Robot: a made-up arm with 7 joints. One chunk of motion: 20 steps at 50 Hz.
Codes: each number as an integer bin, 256 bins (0 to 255) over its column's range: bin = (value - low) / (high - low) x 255, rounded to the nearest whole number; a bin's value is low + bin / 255 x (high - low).
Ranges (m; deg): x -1.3..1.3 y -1.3..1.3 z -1.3..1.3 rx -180..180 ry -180..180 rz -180..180
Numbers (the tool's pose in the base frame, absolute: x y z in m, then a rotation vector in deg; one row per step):
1: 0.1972 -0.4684 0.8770 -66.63 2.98 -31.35
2: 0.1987 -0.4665 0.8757 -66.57 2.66 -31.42
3: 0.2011 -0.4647 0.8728 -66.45 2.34 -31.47
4: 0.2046 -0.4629 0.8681 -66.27 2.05 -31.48
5: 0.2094 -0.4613 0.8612 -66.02 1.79 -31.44
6: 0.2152 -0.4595 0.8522 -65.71 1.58 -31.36
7: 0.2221 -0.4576 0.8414 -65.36 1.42 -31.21
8: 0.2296 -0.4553 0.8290 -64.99 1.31 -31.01
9: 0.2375 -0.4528 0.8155 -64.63 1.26 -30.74
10: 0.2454 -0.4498 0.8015 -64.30 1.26 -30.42
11: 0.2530 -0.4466 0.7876 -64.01 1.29 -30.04
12: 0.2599 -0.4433 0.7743 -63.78 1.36 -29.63
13: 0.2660 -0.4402 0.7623 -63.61 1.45 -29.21
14: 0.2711 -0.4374 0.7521 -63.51 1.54 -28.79
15: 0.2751 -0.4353 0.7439 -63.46 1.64 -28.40
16: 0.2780 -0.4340 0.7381 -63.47 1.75 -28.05
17: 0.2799 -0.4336 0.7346 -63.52 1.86 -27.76
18: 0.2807 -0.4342 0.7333 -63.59 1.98 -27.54
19: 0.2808 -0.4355 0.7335 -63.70 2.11 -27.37
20: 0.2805 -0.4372 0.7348 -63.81 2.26 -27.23
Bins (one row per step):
1: 147 82 214 80 130 105
2: 147 82 213 80 129 105
3: 147 82 213 80 129 105
4: 148 82 213 81 129 105
5: 148 82 212 81 129 105
6: 149 82 211 81 129 105
7: 149 83 210 81 129 105
8: 150 83 209 81 128 106
9: 151 83 207 82 128 106
10: 152 83 206 82 128 106
11: 152 84 205 82 128 106
12: 153 84 203 82 128 107
13: 154 84 202 82 129 107
14: 154 85 201 83 129 107
15: 154 85 200 83 129 107
16: 155 85 200 83 129 108
17: 155 85 200 83 129 108
18: 155 85 199 82 129 108
19: 155 85 199 82 129 108
20: 155 85 200 82 129 108

